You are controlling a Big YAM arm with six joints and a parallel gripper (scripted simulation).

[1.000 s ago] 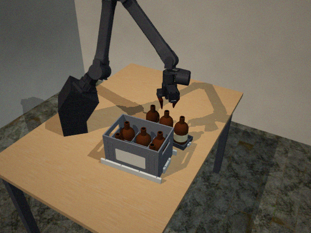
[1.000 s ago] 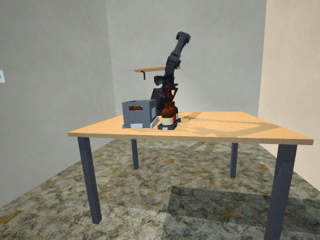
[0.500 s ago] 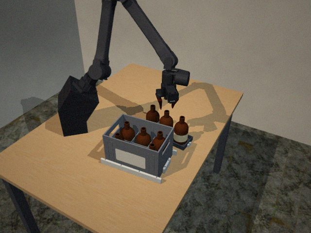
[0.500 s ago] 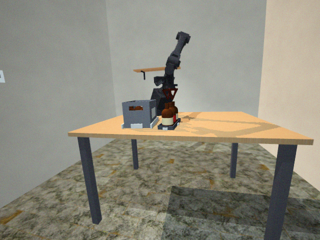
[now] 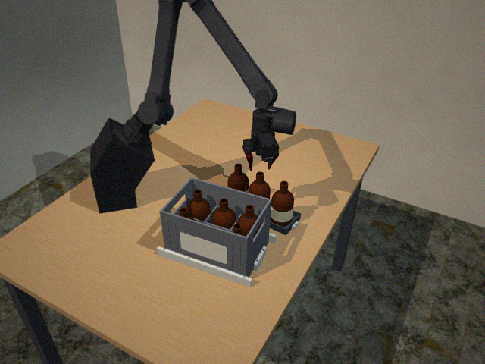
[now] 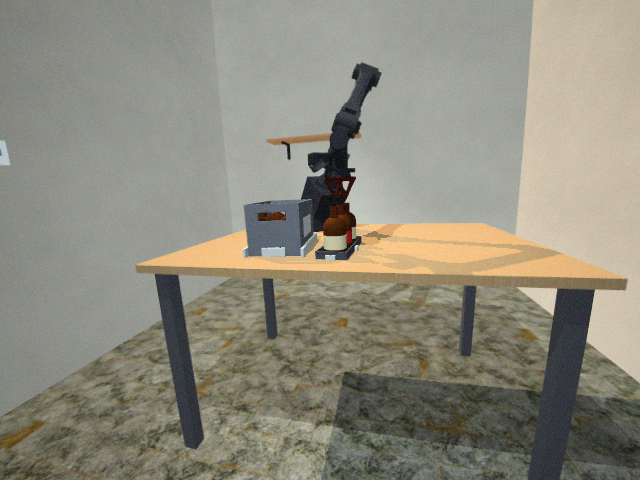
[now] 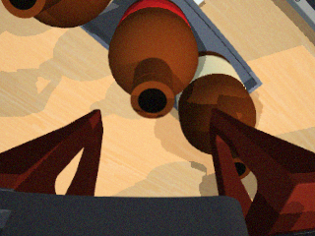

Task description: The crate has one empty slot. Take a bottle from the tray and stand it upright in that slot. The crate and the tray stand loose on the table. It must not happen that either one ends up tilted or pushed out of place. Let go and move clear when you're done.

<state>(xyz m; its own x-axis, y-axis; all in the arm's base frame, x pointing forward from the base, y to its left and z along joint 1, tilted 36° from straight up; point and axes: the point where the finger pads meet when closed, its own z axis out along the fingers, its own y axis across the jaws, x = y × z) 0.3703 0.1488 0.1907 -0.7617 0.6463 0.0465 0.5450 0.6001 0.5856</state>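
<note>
Right now my hand is 170 mm above the dark tray. Round my hand: grey crate 220 mm to the right, 100 mm below, 30 mm ahead.
</note>
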